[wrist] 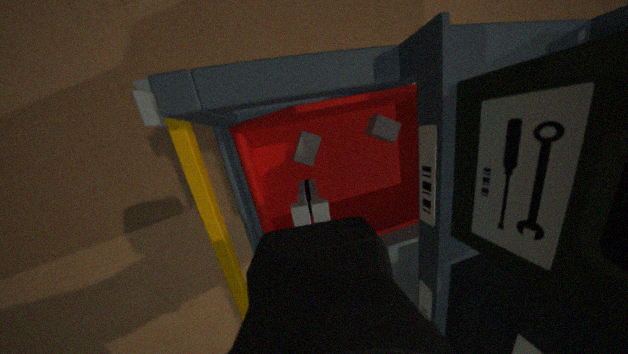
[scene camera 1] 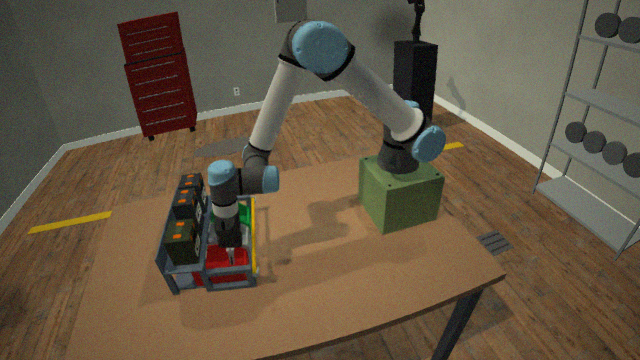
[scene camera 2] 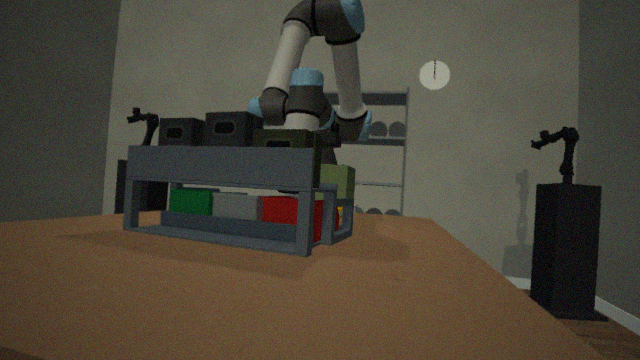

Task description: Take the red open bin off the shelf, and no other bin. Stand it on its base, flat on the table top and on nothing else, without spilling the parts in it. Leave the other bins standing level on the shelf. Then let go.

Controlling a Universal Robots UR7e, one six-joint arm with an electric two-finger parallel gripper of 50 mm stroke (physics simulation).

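Seen in the pictures: gripper, between the fingertips: (wrist: 308,189) (scene camera 1: 232,262); arm's base, origin of its link: (scene camera 1: 398,163).
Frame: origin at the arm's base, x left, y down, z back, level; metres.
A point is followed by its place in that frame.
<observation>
The red open bin (scene camera 1: 215,254) @[x 0.012, y 0.147, z -0.685 m] (scene camera 2: 280,210) @[x 0.030, y 0.130, z -0.756 m] (wrist: 350,165) @[x 0.048, y 0.179, z -0.694 m] stands in the low bay of the blue-grey shelf (scene camera 1: 231,286) @[x 0.139, y 0.175, z -0.663 m] (scene camera 2: 220,165) @[x -0.062, y 0.058, z -0.816 m] (wrist: 295,75) @[x 0.133, y 0.104, z -0.658 m], at its near end in scene camera 1. Two grey parts, one (wrist: 307,148) @[x 0.087, y 0.164, z -0.655 m] nearer the middle and one (wrist: 384,128) @[x 0.073, y 0.164, z -0.736 m] in a corner, lie in it. My gripper (scene camera 1: 231,261) @[x 0.048, y 0.168, z -0.639 m] (wrist: 308,189) @[x 0.048, y 0.168, z -0.639 m] points down over the bin's inside, near the wall by the yellow bar. Its fingers are shut together, and no bin wall shows between them. Their depth in the bin is unclear. In scene camera 2 the fingers are hidden.
A grey bin (scene camera 1: 245,234) @[x -0.077, y 0.177, z -0.566 m] (scene camera 2: 235,206) @[x -0.065, y 0.131, z -0.726 m] and a green bin (scene camera 1: 245,212) @[x -0.187, y 0.166, z -0.538 m] (scene camera 2: 191,201) @[x -0.170, y 0.130, z -0.697 m] stand beside the red one. A yellow bar (scene camera 1: 253,235) @[x 0.000, y 0.123, z -0.546 m] (wrist: 207,210) @[x 0.082, y 0.124, z -0.568 m] runs along the shelf's front. Dark toolboxes (scene camera 1: 182,242) (scene camera 2: 230,127) stand on the upper deck. The arm's green pedestal (scene camera 1: 410,205) @[x 0.136, y 0.085, z -0.034 m] is on the table.
</observation>
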